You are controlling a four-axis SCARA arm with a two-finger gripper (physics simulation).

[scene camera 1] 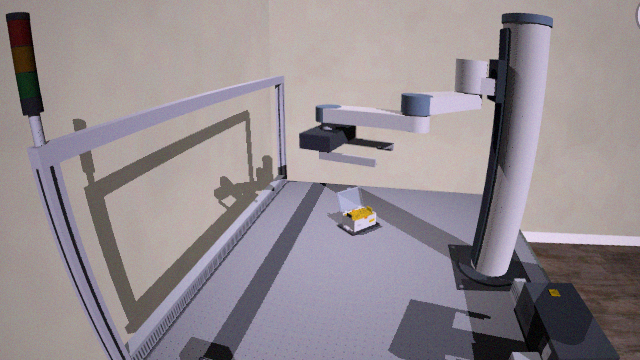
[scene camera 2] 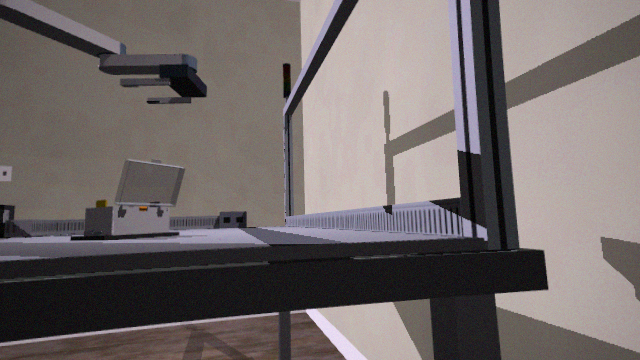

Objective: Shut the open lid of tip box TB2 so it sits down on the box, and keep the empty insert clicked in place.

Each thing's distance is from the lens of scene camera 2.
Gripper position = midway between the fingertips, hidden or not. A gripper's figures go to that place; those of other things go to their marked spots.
my gripper (scene camera 2: 135, 92): 1.37 m
clear lid (scene camera 2: 153, 184): 0.77 m
